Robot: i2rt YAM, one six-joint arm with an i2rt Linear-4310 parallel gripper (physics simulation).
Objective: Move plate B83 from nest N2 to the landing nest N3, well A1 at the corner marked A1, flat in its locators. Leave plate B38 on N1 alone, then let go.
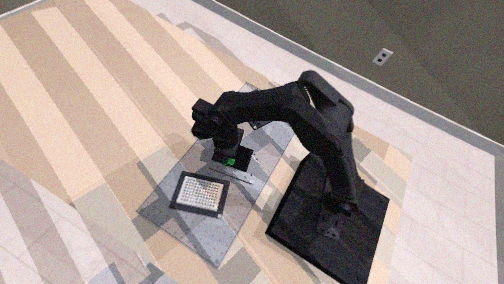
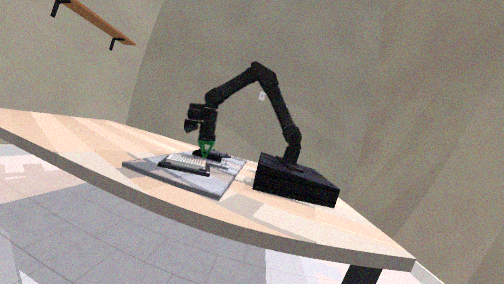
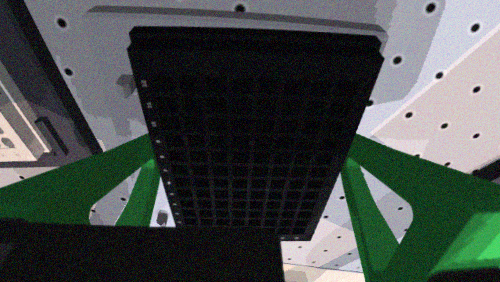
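Note:
My gripper [image 1: 230, 161] [image 2: 205, 148] [image 3: 250, 141] has green fingers and is shut on the long sides of the black well plate B83 [image 1: 243, 156] [image 2: 215, 154] [image 3: 251, 105]. It holds the plate low over the grey perforated board [image 1: 211, 240] [image 2: 211, 183], inside the thin locator bars of nest N3 [image 1: 230, 175] [image 3: 209, 12]. I cannot tell whether the plate touches the board. The white plate B38 [image 1: 201, 192] [image 2: 185, 161] lies in its black nest N1 [image 1: 176, 201], nearer the board's front. The arm partly hides the black nest N2 [image 1: 260, 124] behind.
The arm's black base block [image 1: 317, 229] [image 2: 292, 180] stands beside the board on the wooden table. A wooden wall shelf [image 2: 95, 21] hangs high at the far left.

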